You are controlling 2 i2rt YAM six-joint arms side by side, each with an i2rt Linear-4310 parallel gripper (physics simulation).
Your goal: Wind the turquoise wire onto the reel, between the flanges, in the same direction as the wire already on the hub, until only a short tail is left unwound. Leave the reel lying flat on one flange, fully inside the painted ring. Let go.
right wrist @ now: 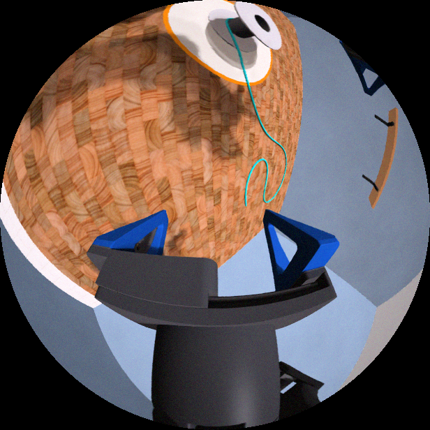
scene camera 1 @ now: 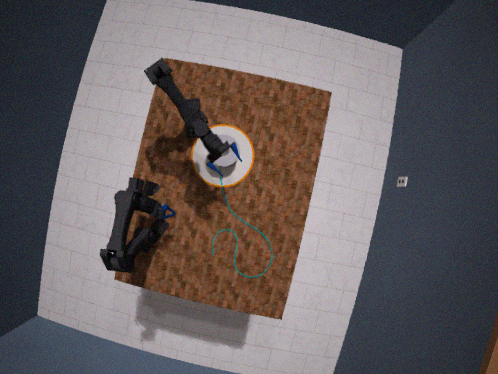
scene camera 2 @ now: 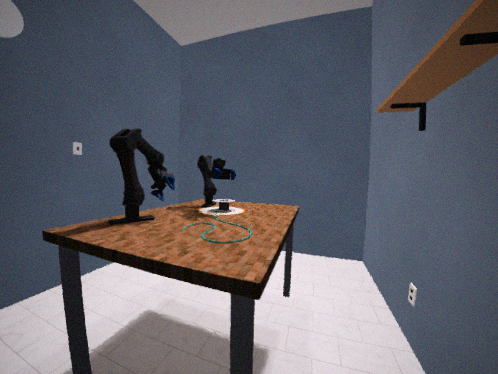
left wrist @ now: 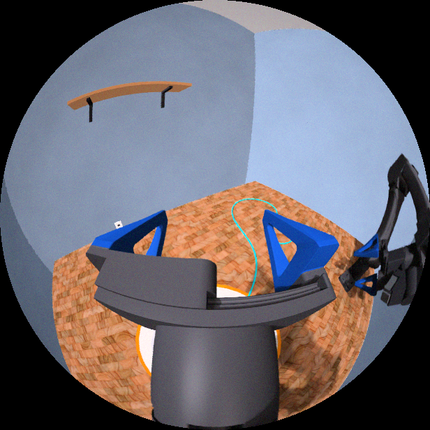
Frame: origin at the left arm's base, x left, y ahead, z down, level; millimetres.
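Seen in the pictures: left gripper, fingertip midpoint: [scene camera 1: 232, 169] [scene camera 2: 228, 174]; right gripper, fingertip midpoint: [scene camera 1: 169, 211] [scene camera 2: 168, 195]; left arm's base, origin of the base link: [scene camera 2: 209, 205]; right arm's base, origin of the base link: [scene camera 1: 152, 234] [scene camera 2: 132, 220].
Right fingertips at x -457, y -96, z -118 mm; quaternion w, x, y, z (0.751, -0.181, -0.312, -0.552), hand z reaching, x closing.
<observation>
Pixels of each thing's top centre, then the offset from my right fingertips to it. "*": a spot on its surface instead. Level surfaces: height alone.
- reel, middle of its top: [scene camera 1: 223, 150] [scene camera 2: 223, 200] dx +278, dy +250, dz +53 mm
- orange painted ring, surface spot: [scene camera 1: 253, 156] * dx +252, dy +392, dz +118 mm
- turquoise wire, surface spot: [scene camera 2: 251, 233] [scene camera 1: 272, 253] * dx -230, dy +470, dz +115 mm
- wooden table, its level: dz +118 mm
The reel [scene camera 1: 229, 161] [scene camera 2: 224, 206] [right wrist: 272, 38] lies flat on one flange inside the orange painted ring [scene camera 1: 254, 156] [left wrist: 138, 340] [right wrist: 165, 17]. The turquoise wire [scene camera 1: 272, 255] [scene camera 2: 251, 233] [left wrist: 256, 262] [right wrist: 286, 160] runs from the dark hub and curves loosely over the table. My left gripper [scene camera 1: 232, 168] [scene camera 2: 225, 176] [left wrist: 214, 215] is open and empty, above the reel, which it partly covers in scene camera 1. The left wrist view does not show the reel. My right gripper [scene camera 1: 170, 212] [scene camera 2: 167, 193] [left wrist: 354, 269] [right wrist: 215, 214] is open and empty, raised left of the wire in scene camera 1.
The wooden table [scene camera 1: 290, 150] [scene camera 2: 165, 250] carries both arms along its left side in scene camera 1. The left forearm reaches over the ring there. A wall shelf [scene camera 2: 435, 65] [left wrist: 130, 90] [right wrist: 388, 155] is mounted away from the table.
</observation>
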